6 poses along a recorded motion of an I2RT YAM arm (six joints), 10 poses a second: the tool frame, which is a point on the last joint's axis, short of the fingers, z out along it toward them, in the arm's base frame.
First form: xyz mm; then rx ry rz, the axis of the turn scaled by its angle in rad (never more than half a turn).
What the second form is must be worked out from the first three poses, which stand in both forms.
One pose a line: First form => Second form
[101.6, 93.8, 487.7, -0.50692, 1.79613, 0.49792] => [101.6, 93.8, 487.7, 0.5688, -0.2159, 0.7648, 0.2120]
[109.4, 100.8, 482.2, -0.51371, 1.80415, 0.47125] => [109.4, 100.8, 482.2, 0.5677, -0.2186, 0.7679, 0.2006]
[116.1, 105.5, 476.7, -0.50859, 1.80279, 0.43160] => [116.1, 105.5, 476.7, 0.5726, -0.2169, 0.7689, 0.1841]
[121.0, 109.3, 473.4, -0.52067, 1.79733, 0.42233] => [121.0, 109.3, 473.4, 0.5742, -0.2222, 0.7671, 0.1802]
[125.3, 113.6, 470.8, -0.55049, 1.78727, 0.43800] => [125.3, 113.6, 470.8, 0.5732, -0.2348, 0.7625, 0.1869]
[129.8, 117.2, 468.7, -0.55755, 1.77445, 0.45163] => [129.8, 117.2, 468.7, 0.5760, -0.2381, 0.7579, 0.1929]
